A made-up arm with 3 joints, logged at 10 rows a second.
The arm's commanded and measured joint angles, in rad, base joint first. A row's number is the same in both.
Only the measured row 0 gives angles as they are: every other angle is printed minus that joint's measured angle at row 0.
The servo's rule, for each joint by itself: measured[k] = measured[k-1] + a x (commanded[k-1-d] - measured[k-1]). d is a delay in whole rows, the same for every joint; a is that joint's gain. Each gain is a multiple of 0.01, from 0.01 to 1. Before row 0 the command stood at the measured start. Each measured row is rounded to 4 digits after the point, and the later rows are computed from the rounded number. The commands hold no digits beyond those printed.
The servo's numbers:
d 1
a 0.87 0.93 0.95
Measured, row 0: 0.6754, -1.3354, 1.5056
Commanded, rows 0 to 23: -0.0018, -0.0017, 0.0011; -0.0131, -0.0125, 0.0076; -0.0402, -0.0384, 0.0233; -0.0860, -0.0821, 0.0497; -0.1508, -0.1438, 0.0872; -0.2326, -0.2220, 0.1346; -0.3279, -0.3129, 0.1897; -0.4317, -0.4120, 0.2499; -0.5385, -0.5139, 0.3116; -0.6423, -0.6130, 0.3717; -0.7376, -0.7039, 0.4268; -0.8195, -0.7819, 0.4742; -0.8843, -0.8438, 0.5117; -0.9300, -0.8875, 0.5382; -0.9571, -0.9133, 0.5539; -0.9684, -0.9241, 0.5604; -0.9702, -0.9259, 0.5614; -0.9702, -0.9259, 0.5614; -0.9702, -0.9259, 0.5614; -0.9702, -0.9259, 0.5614; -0.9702, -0.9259, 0.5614; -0.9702, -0.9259, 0.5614; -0.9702, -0.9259, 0.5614; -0.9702, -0.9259, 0.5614
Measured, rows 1 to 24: 0.0000, 0.0000, 0.0000; -0.0016, -0.0016, 0.0010; -0.0116, -0.0117, 0.0073; -0.0365, -0.0365, 0.0225; -0.0796, -0.0789, 0.0483; -0.1415, -0.1393, 0.0853; -0.2208, -0.2162, 0.1321; -0.3140, -0.3061, 0.1868; -0.4164, -0.4046, 0.2467; -0.5226, -0.5062, 0.3084; -0.6267, -0.6055, 0.3685; -0.7232, -0.6970, 0.4239; -0.8070, -0.7760, 0.4717; -0.8743, -0.8391, 0.5097; -0.9228, -0.8841, 0.5368; -0.9526, -0.9113, 0.5530; -0.9663, -0.9232, 0.5600; -0.9697, -0.9257, 0.5613; -0.9701, -0.9259, 0.5614; -0.9702, -0.9259, 0.5614; -0.9702, -0.9259, 0.5614; -0.9702, -0.9259, 0.5614; -0.9702, -0.9259, 0.5614; -0.9702, -0.9259, 0.5614
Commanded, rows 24 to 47: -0.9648, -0.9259, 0.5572; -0.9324, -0.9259, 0.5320; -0.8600, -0.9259, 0.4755; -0.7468, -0.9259, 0.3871; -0.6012, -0.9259, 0.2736; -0.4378, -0.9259, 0.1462; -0.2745, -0.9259, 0.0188; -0.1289, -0.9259, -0.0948; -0.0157, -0.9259, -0.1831; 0.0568, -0.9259, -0.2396; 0.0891, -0.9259, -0.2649; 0.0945, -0.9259, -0.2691; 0.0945, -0.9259, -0.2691; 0.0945, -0.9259, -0.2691; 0.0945, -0.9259, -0.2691; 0.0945, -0.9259, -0.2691; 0.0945, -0.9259, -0.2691; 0.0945, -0.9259, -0.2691; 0.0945, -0.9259, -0.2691; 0.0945, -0.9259, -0.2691; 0.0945, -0.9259, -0.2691; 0.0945, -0.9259, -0.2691; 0.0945, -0.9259, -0.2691; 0.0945, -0.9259, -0.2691
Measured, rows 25 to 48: -0.9702, -0.9259, 0.5614; -0.9655, -0.9259, 0.5574; -0.9367, -0.9259, 0.5333; -0.8700, -0.9259, 0.4784; -0.7628, -0.9259, 0.3917; -0.6222, -0.9259, 0.2795; -0.4618, -0.9259, 0.1529; -0.2988, -0.9259, 0.0255; -0.1510, -0.9259, -0.0888; -0.0333, -0.9259, -0.1784; 0.0451, -0.9259, -0.2365; 0.0834, -0.9259, -0.2635; 0.0931, -0.9259, -0.2688; 0.0943, -0.9259, -0.2691; 0.0945, -0.9259, -0.2691; 0.0945, -0.9259, -0.2691; 0.0945, -0.9259, -0.2691; 0.0945, -0.9259, -0.2691; 0.0945, -0.9259, -0.2691; 0.0945, -0.9259, -0.2691; 0.0945, -0.9259, -0.2691; 0.0945, -0.9259, -0.2691; 0.0945, -0.9259, -0.2691; 0.0945, -0.9259, -0.2691
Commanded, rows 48 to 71: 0.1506, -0.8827, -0.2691; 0.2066, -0.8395, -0.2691; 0.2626, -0.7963, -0.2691; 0.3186, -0.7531, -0.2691; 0.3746, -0.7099, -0.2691; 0.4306, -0.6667, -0.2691; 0.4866, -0.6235, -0.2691; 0.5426, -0.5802, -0.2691; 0.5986, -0.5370, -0.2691; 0.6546, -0.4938, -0.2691; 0.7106, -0.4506, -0.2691; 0.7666, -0.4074, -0.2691; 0.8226, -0.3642, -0.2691; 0.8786, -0.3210, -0.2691; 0.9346, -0.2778, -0.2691; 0.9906, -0.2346, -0.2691; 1.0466, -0.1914, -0.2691; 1.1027, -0.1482, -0.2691; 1.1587, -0.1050, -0.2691; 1.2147, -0.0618, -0.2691; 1.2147, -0.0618, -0.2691; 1.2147, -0.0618, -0.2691; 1.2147, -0.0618, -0.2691; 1.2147, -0.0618, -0.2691
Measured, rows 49 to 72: 0.0945, -0.9259, -0.2691; 0.1433, -0.8857, -0.2691; 0.1984, -0.8427, -0.2691; 0.2543, -0.7995, -0.2691; 0.3102, -0.7563, -0.2691; 0.3662, -0.7131, -0.2691; 0.4222, -0.6699, -0.2691; 0.4782, -0.6267, -0.2691; 0.5342, -0.5835, -0.2691; 0.5902, -0.5403, -0.2691; 0.6462, -0.4971, -0.2691; 0.7022, -0.4539, -0.2691; 0.7582, -0.4107, -0.2691; 0.8142, -0.3675, -0.2691; 0.8702, -0.3243, -0.2691; 0.9262, -0.2811, -0.2691; 0.9822, -0.2379, -0.2691; 1.0382, -0.1947, -0.2691; 1.0943, -0.1515, -0.2691; 1.1503, -0.1083, -0.2691; 1.2063, -0.0651, -0.2691; 1.2136, -0.0620, -0.2691; 1.2146, -0.0618, -0.2691; 1.2147, -0.0618, -0.2691
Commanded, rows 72 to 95: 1.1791, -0.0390, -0.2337; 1.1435, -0.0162, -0.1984; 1.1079, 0.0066, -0.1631; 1.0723, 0.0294, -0.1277; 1.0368, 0.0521, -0.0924; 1.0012, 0.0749, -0.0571; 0.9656, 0.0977, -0.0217; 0.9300, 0.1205, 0.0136; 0.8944, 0.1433, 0.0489; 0.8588, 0.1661, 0.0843; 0.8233, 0.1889, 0.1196; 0.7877, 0.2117, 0.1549; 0.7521, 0.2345, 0.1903; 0.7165, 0.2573, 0.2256; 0.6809, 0.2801, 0.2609; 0.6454, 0.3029, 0.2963; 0.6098, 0.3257, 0.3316; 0.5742, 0.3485, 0.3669; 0.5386, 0.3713, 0.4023; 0.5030, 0.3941, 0.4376; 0.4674, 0.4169, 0.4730; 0.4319, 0.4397, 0.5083; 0.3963, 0.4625, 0.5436; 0.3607, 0.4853, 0.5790
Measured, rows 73 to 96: 1.2147, -0.0618, -0.2691; 1.1837, -0.0406, -0.2355; 1.1487, -0.0179, -0.2003; 1.1132, 0.0049, -0.1650; 1.0776, 0.0277, -0.1296; 1.0421, 0.0504, -0.0943; 1.0065, 0.0732, -0.0590; 0.9709, 0.0960, -0.0236; 0.9353, 0.1188, 0.0117; 0.8997, 0.1416, 0.0470; 0.8641, 0.1644, 0.0824; 0.8286, 0.1872, 0.1177; 0.7930, 0.2100, 0.1530; 0.7574, 0.2328, 0.1884; 0.7218, 0.2556, 0.2237; 0.6862, 0.2784, 0.2590; 0.6507, 0.3012, 0.2944; 0.6151, 0.3240, 0.3297; 0.5795, 0.3468, 0.3650; 0.5439, 0.3696, 0.4004; 0.5083, 0.3924, 0.4357; 0.4727, 0.4152, 0.4711; 0.4372, 0.4380, 0.5064; 0.4016, 0.4608, 0.5417
